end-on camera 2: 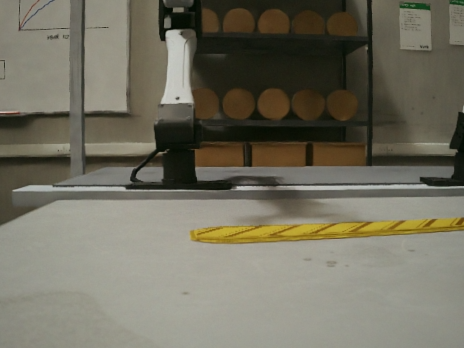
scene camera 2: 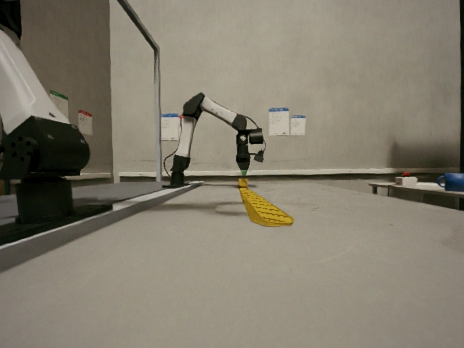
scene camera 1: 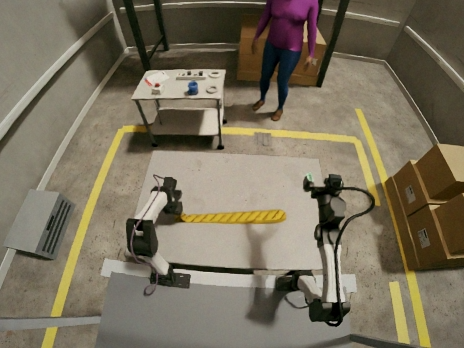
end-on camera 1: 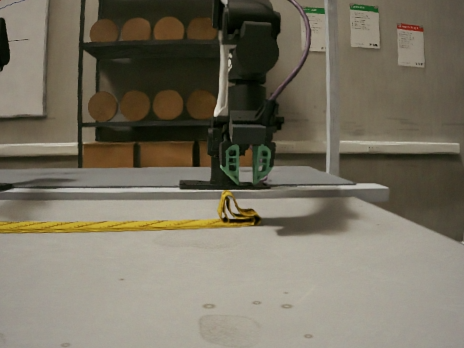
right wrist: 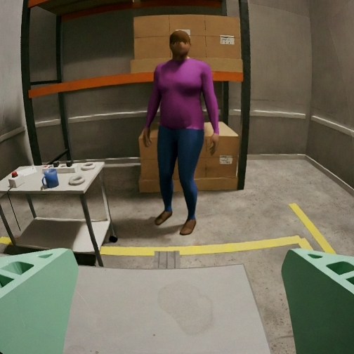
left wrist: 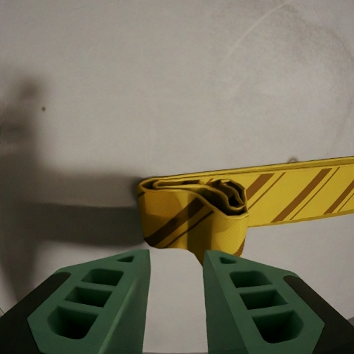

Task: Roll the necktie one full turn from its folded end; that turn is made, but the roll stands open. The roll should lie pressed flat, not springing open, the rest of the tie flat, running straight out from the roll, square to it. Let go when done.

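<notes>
The yellow necktie with brown stripes [scene camera 1: 240, 217] [scene camera 2: 265, 210] [end-on camera 2: 300, 231] [left wrist: 300, 192] lies flat along the table, running right from its roll. The roll [end-on camera 1: 237, 212] [left wrist: 195, 215] at the tie's left end stands open, with loose layers and a raised peak on its right-hand side in the left wrist view. My left gripper [end-on camera 1: 246, 181] [left wrist: 176, 259] is a little above the roll, tips down, fingers partly apart with nothing between them. My right gripper [right wrist: 179, 265] is open, raised over the right side of the table, far from the roll. In scene camera 1 the left arm hides the roll.
A person in a purple top [scene camera 1: 287, 22] [right wrist: 182, 95] stands beyond the table. A white cart [scene camera 1: 175, 91] with a blue mug [scene camera 1: 193, 88] stands behind the table at the left. Cardboard boxes [scene camera 1: 425, 210] are stacked on the right.
</notes>
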